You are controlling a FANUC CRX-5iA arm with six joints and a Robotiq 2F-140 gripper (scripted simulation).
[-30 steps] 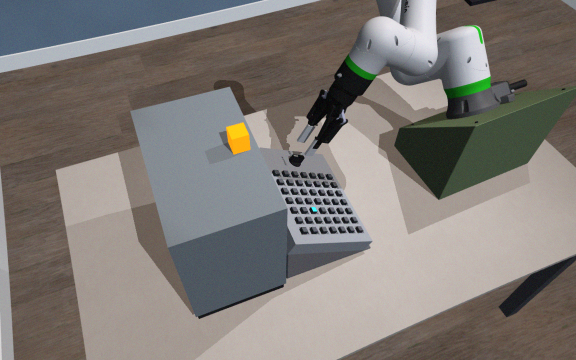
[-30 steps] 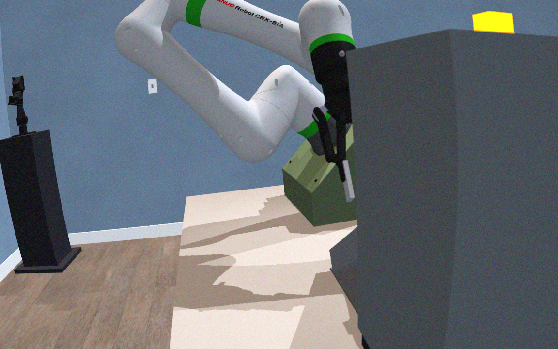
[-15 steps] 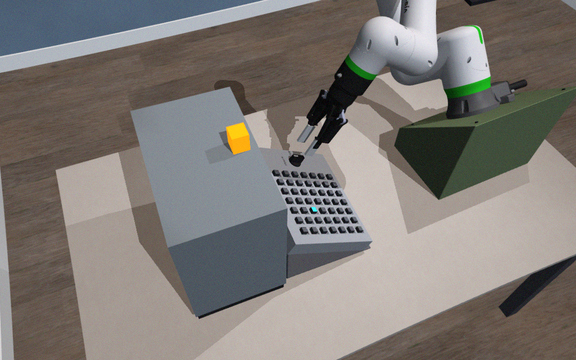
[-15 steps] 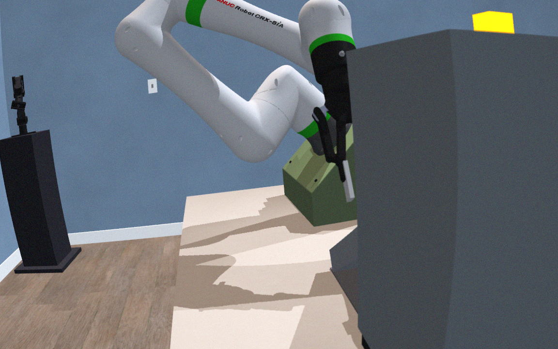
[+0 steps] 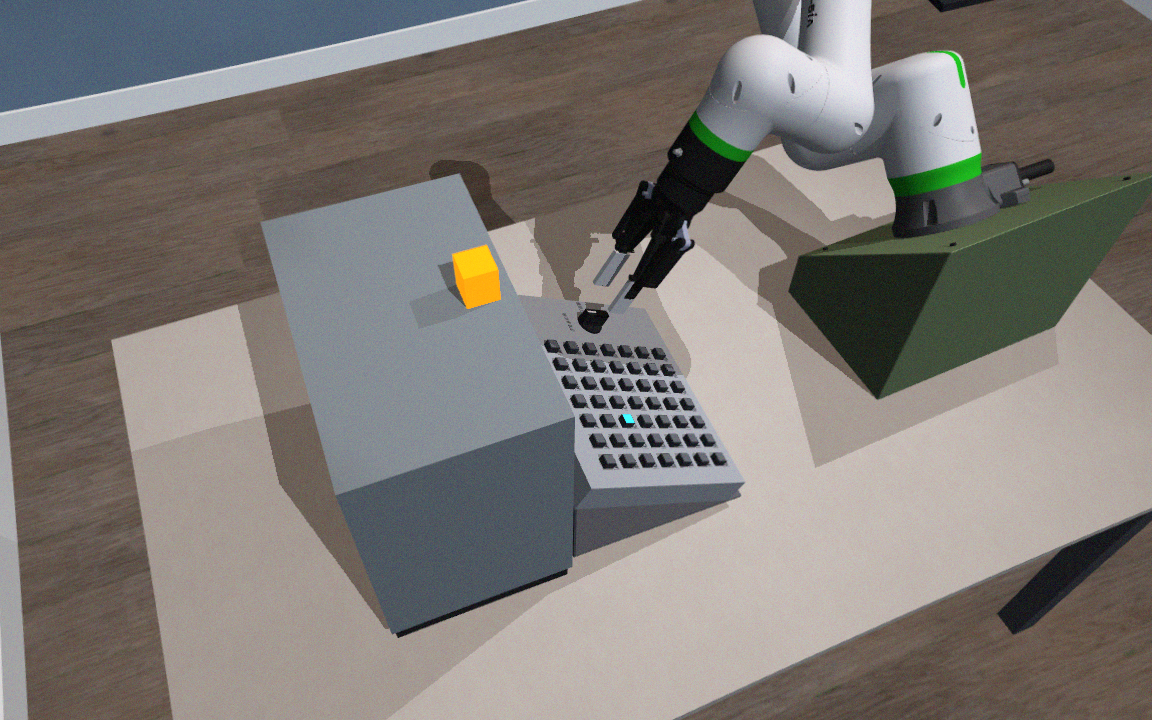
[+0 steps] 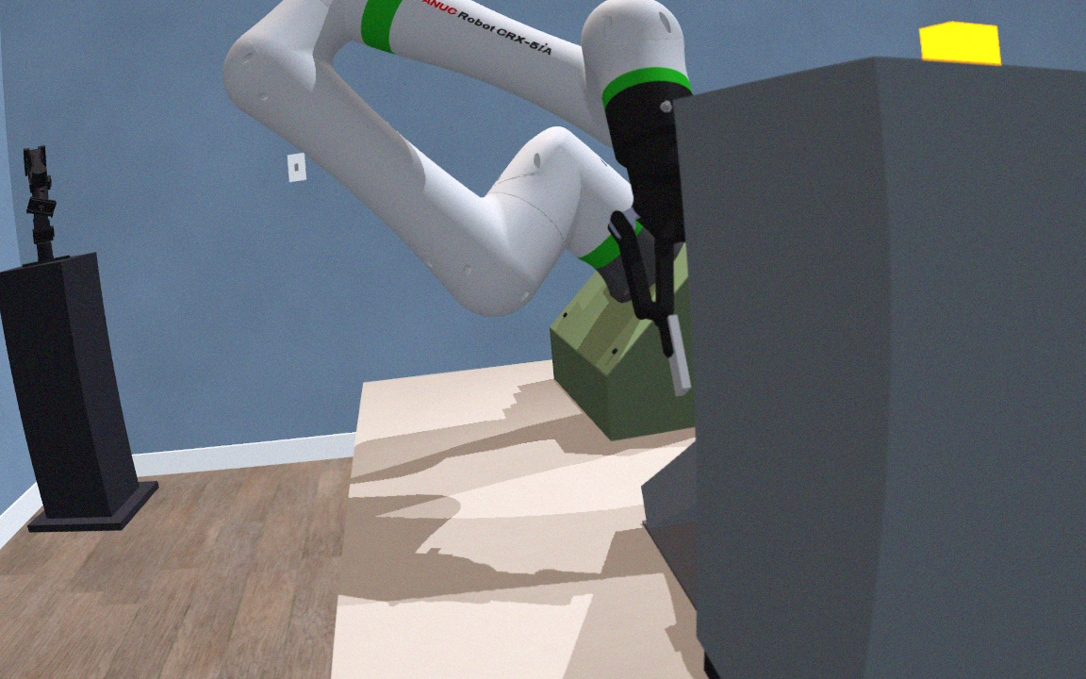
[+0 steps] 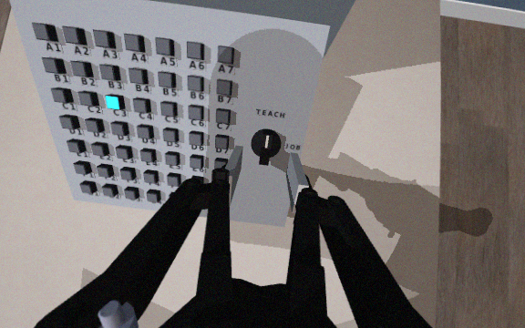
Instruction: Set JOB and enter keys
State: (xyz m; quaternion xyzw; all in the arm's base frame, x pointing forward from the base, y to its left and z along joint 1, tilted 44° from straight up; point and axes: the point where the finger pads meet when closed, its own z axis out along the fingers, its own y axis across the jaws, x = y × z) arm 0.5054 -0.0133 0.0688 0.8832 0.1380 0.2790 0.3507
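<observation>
Now: hand 60 mm above the selector knob and 40 mm short of it. Round my hand: C5 key: 130 mm to the left, 60 mm below, 60 mm ahead.
</observation>
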